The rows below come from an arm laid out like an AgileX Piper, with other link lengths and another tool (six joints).
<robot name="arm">
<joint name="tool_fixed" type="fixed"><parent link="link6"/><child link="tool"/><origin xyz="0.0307 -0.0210 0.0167" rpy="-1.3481 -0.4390 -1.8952"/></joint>
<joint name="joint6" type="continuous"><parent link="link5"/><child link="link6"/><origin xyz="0.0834 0.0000 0.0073"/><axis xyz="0.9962 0 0.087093"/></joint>
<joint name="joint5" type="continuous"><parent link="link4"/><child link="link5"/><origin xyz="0.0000 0.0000 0.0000"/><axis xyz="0 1 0"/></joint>
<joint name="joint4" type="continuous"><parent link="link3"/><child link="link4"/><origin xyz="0.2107 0.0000 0.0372"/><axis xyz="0.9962 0 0.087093"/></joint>
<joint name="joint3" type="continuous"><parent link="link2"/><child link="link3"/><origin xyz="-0.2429 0.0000 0.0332"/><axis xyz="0 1 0"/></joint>
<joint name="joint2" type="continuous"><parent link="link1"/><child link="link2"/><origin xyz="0.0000 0.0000 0.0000"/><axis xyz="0 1 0"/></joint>
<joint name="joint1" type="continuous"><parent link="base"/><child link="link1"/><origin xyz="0.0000 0.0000 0.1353"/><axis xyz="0 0 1"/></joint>
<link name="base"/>
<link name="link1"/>
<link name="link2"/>
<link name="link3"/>
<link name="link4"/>
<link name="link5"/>
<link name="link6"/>
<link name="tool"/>
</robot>
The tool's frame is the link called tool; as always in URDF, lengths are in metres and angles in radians. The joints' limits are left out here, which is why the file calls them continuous.
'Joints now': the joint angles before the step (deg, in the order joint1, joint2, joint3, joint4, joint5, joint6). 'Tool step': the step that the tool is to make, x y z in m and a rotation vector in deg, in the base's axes. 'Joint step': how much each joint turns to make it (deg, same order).
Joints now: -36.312, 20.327, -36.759, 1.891, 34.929, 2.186
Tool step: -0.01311, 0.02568, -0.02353, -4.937, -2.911, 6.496
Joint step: 0.002, -12.555, 7.994, 10.406, 0.138, -12.020
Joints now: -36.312, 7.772, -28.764, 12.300, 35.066, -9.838
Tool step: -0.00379, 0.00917, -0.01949, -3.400, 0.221, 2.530
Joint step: 0.004, -6.662, 5.292, 3.594, 0.412, -6.153
